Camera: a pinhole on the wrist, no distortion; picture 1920 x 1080 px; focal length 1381.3 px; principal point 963.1 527.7 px. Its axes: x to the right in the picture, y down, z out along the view. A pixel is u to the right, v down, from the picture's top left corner.
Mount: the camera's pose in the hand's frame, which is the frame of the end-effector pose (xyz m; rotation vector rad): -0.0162 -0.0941 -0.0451 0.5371 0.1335 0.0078
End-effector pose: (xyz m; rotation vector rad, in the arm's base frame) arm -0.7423 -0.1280 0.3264 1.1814 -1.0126 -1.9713
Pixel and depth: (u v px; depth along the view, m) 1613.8 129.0 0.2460
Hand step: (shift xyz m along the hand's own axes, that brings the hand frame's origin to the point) 0.1284 -0.2756 0.1135
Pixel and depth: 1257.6 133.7 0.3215
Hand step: 0.0906 -0.3338 0.1730
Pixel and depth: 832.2 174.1 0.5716
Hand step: -0.0003 -0.5134 0.3732
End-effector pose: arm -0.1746 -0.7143 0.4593 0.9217 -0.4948 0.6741
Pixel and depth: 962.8 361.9 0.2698
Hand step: 0.0176 -0.2594 0.1679
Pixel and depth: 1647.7 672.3 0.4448
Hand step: 0.2609 -0.2714 0.3296
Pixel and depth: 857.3 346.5 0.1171
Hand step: -0.0104 -0.1674 0.0478
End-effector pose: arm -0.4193 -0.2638 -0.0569 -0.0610 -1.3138 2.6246
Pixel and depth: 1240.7 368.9 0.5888
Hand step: 0.1751 -0.4473 0.4065
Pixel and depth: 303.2 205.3 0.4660
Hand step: -0.1798 -0.4345 0.3236
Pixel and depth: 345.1 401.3 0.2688
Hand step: -0.1015 -0.2573 0.1860
